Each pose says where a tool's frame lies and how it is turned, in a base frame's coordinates. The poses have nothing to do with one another.
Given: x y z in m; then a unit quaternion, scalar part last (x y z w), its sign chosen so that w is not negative.
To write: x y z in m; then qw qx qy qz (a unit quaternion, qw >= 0). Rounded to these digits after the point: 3 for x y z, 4 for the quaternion.
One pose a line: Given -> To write
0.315 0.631 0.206 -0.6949 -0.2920 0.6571 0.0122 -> 0.315 0.631 0.206 0.0122 -0.6949 -0.2920 0.6571
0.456 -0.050 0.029 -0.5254 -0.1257 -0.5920 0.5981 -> 0.456 -0.050 0.029 0.5981 -0.5254 -0.1257 -0.5920
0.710 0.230 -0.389 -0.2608 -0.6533 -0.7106 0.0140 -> 0.710 0.230 -0.389 0.0140 -0.2608 -0.6533 -0.7106
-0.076 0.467 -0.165 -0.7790 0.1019 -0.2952 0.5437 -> -0.076 0.467 -0.165 0.5437 -0.7790 0.1019 -0.2952
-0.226 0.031 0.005 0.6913 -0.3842 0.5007 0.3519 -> -0.226 0.031 0.005 0.3519 0.6913 -0.3842 0.5007
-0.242 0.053 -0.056 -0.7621 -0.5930 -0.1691 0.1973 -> -0.242 0.053 -0.056 0.1973 -0.7621 -0.5930 -0.1691
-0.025 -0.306 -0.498 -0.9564 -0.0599 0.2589 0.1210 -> -0.025 -0.306 -0.498 0.1210 -0.9564 -0.0599 0.2589
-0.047 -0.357 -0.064 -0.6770 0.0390 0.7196 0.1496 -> -0.047 -0.357 -0.064 0.1496 -0.6770 0.0390 0.7196
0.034 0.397 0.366 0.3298 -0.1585 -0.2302 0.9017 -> 0.034 0.397 0.366 0.9017 0.3298 -0.1585 -0.2302
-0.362 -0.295 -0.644 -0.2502 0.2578 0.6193 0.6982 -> -0.362 -0.295 -0.644 0.6982 -0.2502 0.2578 0.6193
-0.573 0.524 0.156 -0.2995 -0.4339 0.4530 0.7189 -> -0.573 0.524 0.156 0.7189 -0.2995 -0.4339 0.4530
